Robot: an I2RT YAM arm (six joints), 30 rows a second.
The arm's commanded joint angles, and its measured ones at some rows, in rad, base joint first. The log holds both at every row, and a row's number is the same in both.
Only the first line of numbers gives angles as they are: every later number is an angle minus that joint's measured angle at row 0.
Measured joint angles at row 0:
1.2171 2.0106 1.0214 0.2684 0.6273 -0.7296
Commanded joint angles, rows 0 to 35:
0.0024 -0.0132 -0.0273 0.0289 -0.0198 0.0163
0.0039 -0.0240 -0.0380 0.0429 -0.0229 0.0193
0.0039 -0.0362 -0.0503 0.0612 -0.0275 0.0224
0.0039 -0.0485 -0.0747 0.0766 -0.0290 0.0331
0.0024 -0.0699 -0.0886 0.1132 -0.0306 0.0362
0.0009 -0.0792 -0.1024 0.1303 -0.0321 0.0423
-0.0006 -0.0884 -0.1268 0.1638 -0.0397 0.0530
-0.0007 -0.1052 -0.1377 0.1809 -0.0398 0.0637
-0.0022 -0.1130 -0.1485 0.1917 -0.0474 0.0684
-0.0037 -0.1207 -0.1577 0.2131 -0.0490 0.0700
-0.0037 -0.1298 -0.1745 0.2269 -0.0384 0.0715
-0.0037 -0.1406 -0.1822 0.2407 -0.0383 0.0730
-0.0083 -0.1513 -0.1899 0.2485 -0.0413 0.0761
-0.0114 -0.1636 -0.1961 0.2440 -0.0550 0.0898
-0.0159 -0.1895 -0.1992 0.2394 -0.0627 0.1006
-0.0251 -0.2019 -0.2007 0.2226 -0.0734 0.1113
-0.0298 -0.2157 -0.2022 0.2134 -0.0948 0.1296
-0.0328 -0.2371 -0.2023 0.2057 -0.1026 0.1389
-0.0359 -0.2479 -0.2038 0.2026 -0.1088 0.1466
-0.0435 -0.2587 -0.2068 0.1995 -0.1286 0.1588
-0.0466 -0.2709 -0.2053 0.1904 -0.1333 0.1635
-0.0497 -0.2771 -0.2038 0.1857 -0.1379 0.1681
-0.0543 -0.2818 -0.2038 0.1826 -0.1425 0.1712
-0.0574 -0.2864 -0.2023 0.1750 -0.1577 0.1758
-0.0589 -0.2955 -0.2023 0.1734 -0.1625 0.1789
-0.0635 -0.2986 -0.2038 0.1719 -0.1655 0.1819
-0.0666 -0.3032 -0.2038 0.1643 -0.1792 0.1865
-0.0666 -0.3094 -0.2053 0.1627 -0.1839 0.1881
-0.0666 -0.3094 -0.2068 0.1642 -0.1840 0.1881
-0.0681 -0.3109 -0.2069 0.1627 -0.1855 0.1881
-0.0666 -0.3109 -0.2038 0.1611 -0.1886 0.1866
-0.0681 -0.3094 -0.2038 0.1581 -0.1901 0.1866
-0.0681 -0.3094 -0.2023 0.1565 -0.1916 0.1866
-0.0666 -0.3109 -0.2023 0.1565 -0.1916 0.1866
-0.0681 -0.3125 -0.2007 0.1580 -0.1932 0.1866
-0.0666 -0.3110 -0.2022 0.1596 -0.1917 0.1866
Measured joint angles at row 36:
-0.0668 -0.2648 -0.2056 0.1323 -0.1747 0.1618
